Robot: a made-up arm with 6 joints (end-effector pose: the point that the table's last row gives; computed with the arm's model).
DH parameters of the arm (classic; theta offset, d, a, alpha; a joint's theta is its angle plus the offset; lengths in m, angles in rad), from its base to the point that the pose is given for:
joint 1: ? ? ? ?
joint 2: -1.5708 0 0.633 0
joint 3: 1.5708 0.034 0 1.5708
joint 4: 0 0.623 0 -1.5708
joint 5: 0 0 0 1.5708
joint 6: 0 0.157 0 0
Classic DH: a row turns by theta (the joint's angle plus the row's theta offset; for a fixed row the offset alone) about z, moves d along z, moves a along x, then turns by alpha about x.
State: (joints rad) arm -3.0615 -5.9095 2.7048 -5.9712 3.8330 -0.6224
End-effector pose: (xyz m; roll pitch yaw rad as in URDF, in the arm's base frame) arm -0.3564 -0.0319 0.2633 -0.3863 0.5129 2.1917
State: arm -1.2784 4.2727 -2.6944 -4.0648 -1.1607 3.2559
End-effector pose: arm -0.0451 -0.1307 -0.1924 -2.1991 0.3290 2.1273
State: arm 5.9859 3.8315 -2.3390 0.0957 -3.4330 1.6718
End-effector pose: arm 0.0799 0.0156 -0.3270 -1.9391 -0.0012 1.2445
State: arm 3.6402 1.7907 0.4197 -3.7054 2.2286 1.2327
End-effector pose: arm -0.9209 -0.6158 -0.1994 0.0970 -0.4375 2.0562
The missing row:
joint 1: 0 0.169 0 -1.5708
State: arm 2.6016 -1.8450 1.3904 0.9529 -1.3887 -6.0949
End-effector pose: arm 0.8841 -0.4229 0.5436 -1.7357 -1.0089 -1.0357
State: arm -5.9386 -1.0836 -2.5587 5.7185 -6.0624 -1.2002
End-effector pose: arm -0.2050 -0.0570 -0.2295 -2.8508 -0.1665 -1.0862
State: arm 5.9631 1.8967 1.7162 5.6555 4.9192 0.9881
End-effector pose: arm 0.4311 -0.0120 -0.6739 2.1600 0.2174 2.1475
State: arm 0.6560 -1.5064 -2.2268 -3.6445 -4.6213 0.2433
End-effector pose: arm -0.2082 -0.0222 -0.2191 0.1282 -0.9682 -2.0216
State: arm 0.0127 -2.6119 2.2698 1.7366 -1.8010 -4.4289
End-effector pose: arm -0.4915 -0.1230 0.1844 -1.7694 0.6160 -3.0116
